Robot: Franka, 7 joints.
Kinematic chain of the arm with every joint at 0, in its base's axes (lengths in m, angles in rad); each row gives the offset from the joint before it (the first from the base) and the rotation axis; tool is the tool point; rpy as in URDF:
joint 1: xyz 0 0 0.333 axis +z
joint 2: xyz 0 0 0 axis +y
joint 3: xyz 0 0 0.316 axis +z
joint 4: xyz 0.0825 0 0 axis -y
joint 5: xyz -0.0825 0 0.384 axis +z
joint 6: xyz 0 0 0 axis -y
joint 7: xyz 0.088 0 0 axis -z
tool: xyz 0 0 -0.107 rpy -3.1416 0 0
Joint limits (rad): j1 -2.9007..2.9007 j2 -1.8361..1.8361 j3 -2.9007..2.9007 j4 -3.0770..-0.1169 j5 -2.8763..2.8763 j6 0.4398..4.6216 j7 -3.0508..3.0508
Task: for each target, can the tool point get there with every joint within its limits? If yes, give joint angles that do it. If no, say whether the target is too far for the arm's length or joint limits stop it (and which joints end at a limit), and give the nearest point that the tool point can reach.
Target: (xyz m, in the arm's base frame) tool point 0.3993 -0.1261 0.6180
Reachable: yes | joints -2.0237 1.3696 2.1831 -2.3979 -0.0339 2.5510 0.9571
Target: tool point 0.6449 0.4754 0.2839
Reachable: yes | joints 0.5121 1.1081 -0.0023 -0.9186 -1.3473 3.2792 1.5122
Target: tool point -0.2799 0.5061 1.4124
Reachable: no: too far | nearest point -0.1961 0.3546 1.0892 | short by 0.367 m
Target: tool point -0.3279 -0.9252 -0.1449
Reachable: no: too far | nearest point -0.2577 -0.7270 -0.0425 | short by 0.234 m
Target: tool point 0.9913 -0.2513 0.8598
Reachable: no: too far | nearest point 0.7393 -0.1874 0.7259 | short by 0.292 m
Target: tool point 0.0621 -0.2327 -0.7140
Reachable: no: too far | nearest point 0.0665 -0.2491 -0.3602 | short by 0.354 m
